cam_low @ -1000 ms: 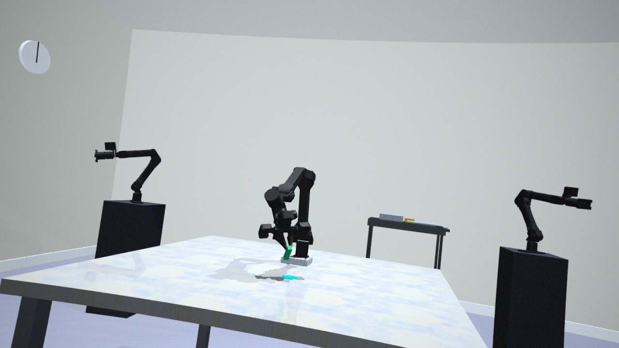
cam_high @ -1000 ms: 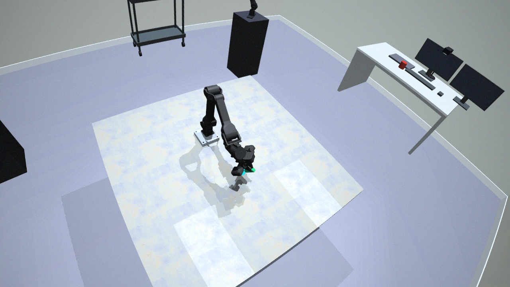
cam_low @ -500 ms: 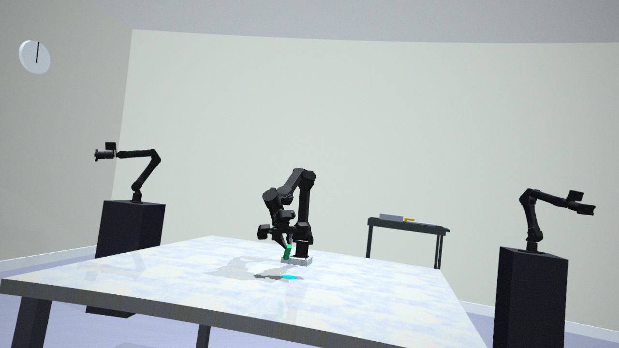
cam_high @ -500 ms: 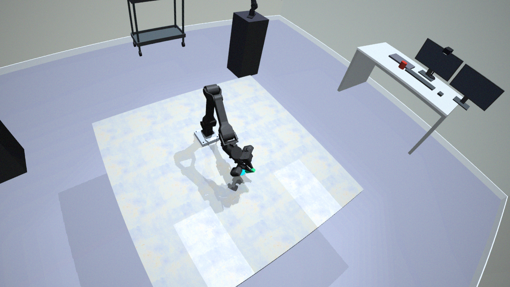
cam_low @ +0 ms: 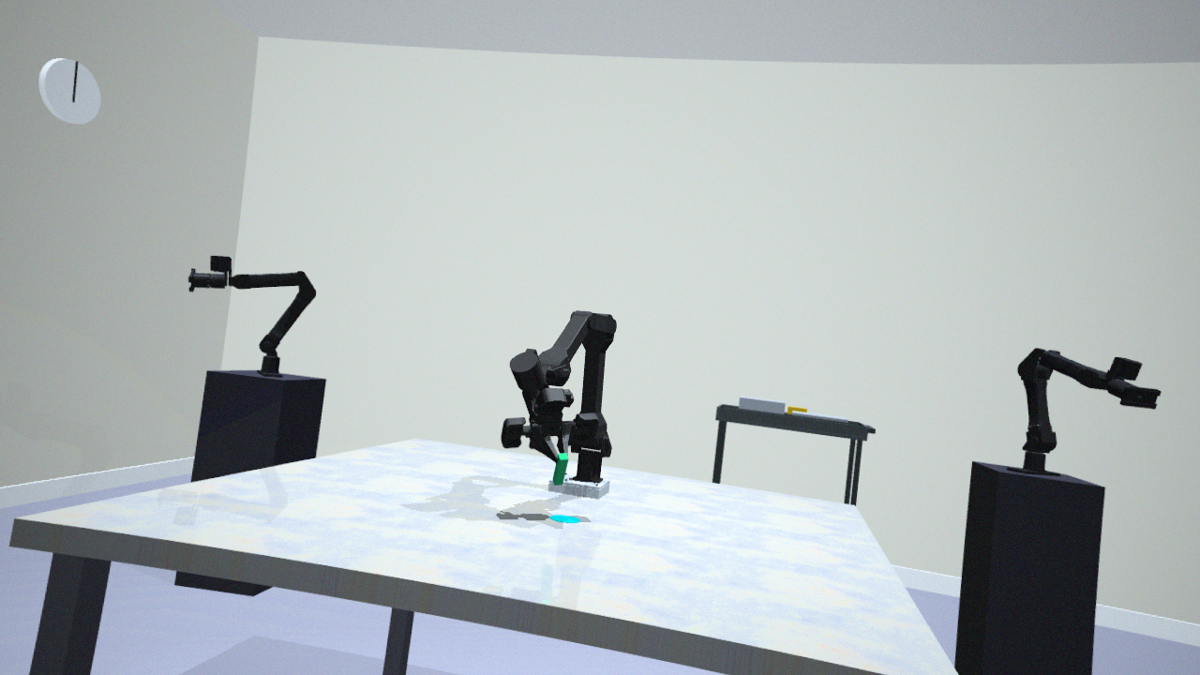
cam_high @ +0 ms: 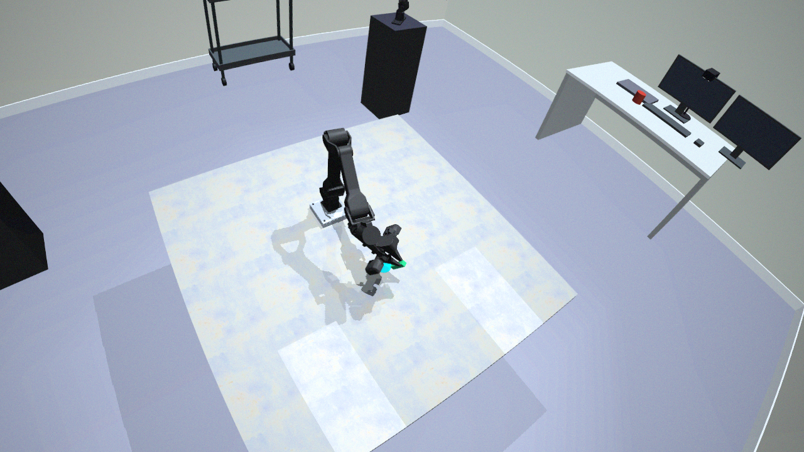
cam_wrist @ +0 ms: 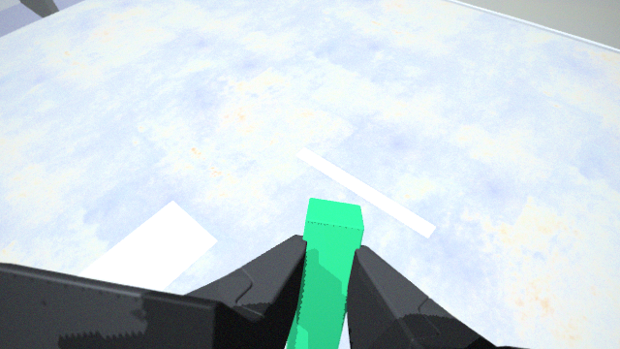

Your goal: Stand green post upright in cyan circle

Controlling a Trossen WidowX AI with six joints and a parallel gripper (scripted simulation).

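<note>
Now: gripper tip 80 mm past the cyan circle and 120 mm above it. Round my gripper tip: green post (10 mm behind, 20 mm below).
</note>
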